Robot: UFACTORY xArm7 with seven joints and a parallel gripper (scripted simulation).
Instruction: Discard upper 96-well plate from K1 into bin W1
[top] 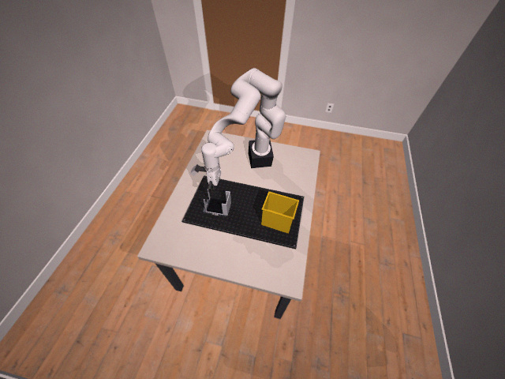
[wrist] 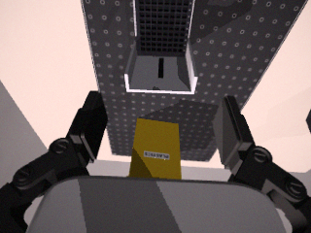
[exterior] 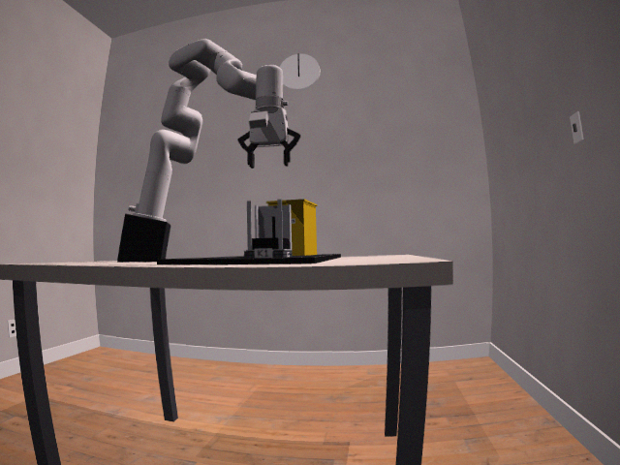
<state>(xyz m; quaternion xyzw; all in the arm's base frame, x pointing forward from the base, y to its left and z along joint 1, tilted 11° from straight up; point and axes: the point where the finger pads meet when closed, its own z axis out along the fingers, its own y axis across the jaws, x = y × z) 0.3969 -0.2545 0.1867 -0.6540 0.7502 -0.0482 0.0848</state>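
Right now my hand is 210 mm above the black 96-well plate. The rest, counted from my hand: rack label K1: 230 mm below, 90 mm to the right, 10 mm behind; yellow bin W1: 370 mm to the left, 160 mm below, 60 mm ahead.
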